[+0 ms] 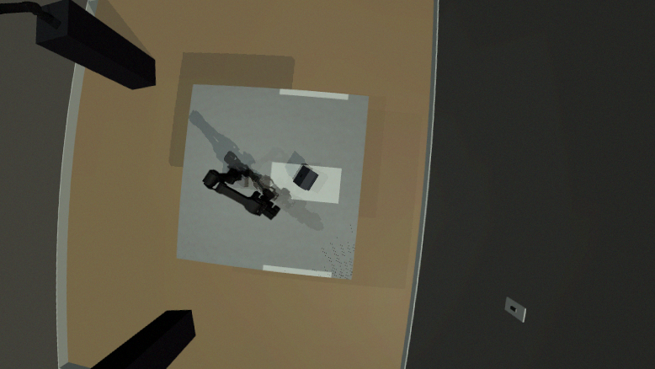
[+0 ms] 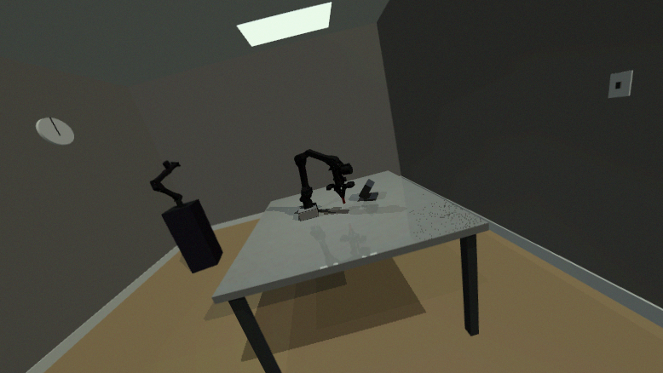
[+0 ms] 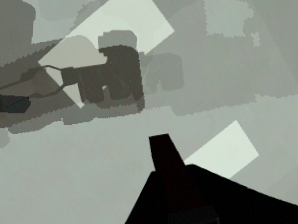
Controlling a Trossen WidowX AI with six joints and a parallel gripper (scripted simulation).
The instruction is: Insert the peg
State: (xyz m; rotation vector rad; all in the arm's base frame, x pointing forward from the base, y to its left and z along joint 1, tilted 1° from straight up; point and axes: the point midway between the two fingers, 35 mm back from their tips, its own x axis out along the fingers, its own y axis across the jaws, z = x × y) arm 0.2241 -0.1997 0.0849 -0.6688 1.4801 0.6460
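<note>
Now: gripper tip 24 cm short of the sloped panel, 14 cm to the right of it and 5 cm above it. From my gripper tip the other things lie so: peg (2 cm above).
</note>
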